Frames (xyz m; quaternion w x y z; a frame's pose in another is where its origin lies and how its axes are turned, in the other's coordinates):
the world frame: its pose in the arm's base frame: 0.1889 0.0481 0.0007 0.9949 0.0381 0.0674 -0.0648
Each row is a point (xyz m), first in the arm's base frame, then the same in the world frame.
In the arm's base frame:
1: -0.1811 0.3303 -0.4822
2: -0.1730 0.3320 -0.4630
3: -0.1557 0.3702 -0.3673
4: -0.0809 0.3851 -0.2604
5: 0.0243 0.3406 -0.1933
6: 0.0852 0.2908 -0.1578
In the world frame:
1: -0.3313 0.1970 -0.5488
2: -0.3262 0.2011 -0.5289
3: -0.3273 0.2476 -0.4353
4: -0.2705 0.2795 -0.3213
5: -0.1710 0.2541 -0.2377
6: -0.1099 0.2154 -0.1905

